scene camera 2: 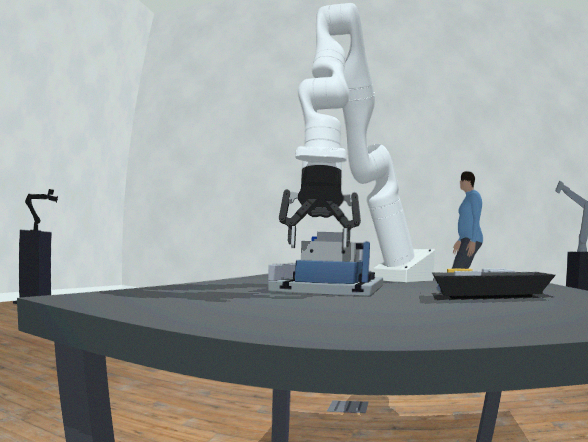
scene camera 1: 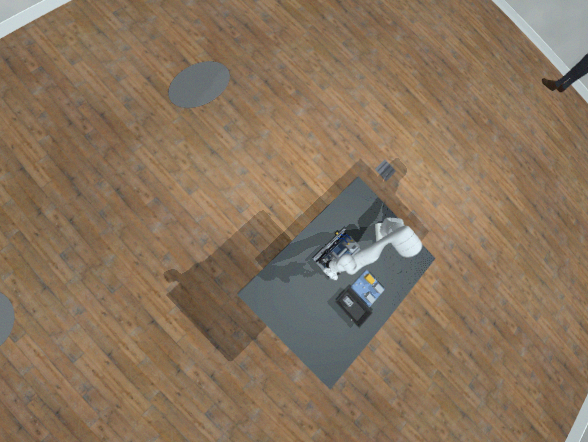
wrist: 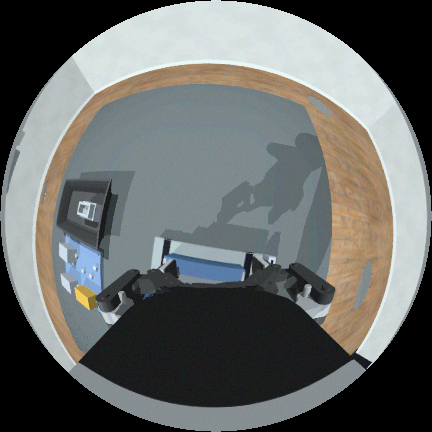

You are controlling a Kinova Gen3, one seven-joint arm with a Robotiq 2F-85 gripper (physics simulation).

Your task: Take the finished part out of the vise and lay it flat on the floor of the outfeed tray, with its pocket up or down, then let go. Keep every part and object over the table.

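Frame: origin at the arm's base, x down, y ahead, z right, level; centimetres.
Seen in the pictures: gripper, fingertip midpoint: (scene camera 2: 318, 248) (scene camera 1: 325, 266) (wrist: 213, 266); arm's base, origin of the base link: (scene camera 2: 399, 260).
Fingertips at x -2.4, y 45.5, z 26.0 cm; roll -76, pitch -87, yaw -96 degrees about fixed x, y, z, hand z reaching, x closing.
Observation:
Pixels of each thing's middle, then the offset from my fingertips to it. "spot": a spot on its surface instead.
- vise, body centre: (wrist: 196, 334) (scene camera 2: 334, 265) (scene camera 1: 338, 253) dx +3.3, dy -12.6, dz -4.1 cm
- grey block, body centre: (scene camera 2: 331, 241) dx -1.5, dy -5.8, dz -2.8 cm
- small pale part, body centre: (scene camera 2: 467, 280) (wrist: 88, 210) (scene camera 1: 348, 301) dx +5.3, dy +10.5, dz -26.7 cm
- blue board, surface spot: (wrist: 86, 260) (scene camera 1: 359, 289) spot: dx +7.4, dy -0.9, dz -30.8 cm
- yellow block, body centre: (wrist: 85, 296) (scene camera 1: 369, 278) dx +5.6, dy -10.2, dz -32.8 cm
The vise (scene camera 1: 336, 248) (scene camera 2: 327, 272) (wrist: 205, 268) has a blue body and grey jaws on a pale base plate. In scene camera 2, a grey block (scene camera 2: 330, 236) shows above the front jaw; it may be the finished part, but most of it is hidden. My gripper (scene camera 2: 319, 239) (wrist: 213, 266) is open and empty, pointing down over the vise. In scene camera 2, one fingertip is left of the jaw and the other overlaps its right end; their depth is unclear. The black outfeed tray (scene camera 1: 364, 319) (scene camera 2: 495, 287) (wrist: 106, 215) stands apart from the vise.
A small pale part (scene camera 1: 347, 300) (wrist: 86, 210) with a rectangular opening lies inside the tray. Beside the tray is a blue board (scene camera 1: 361, 287) (wrist: 86, 260) with pegs, pale blocks and a yellow block (scene camera 1: 370, 279) (wrist: 86, 297). The arm's base (scene camera 2: 407, 267) stands behind the vise.

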